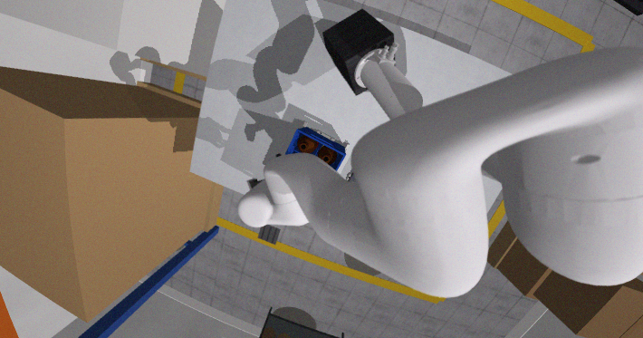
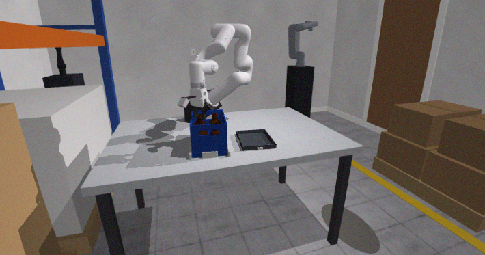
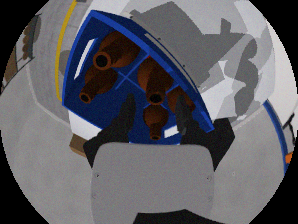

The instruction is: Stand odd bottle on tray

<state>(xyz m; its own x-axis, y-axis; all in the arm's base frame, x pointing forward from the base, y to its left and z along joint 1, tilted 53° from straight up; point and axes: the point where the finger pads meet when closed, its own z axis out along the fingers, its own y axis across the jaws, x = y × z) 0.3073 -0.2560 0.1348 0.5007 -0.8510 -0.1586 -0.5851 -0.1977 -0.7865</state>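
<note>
Right now the blue crate is 10 cm below my hand and 4 cm to the left of it. Round my hand: dark tray 32 cm to the left, 17 cm below, 1 cm behind; then glass bottle 10 cm below, 9 cm behind.
</note>
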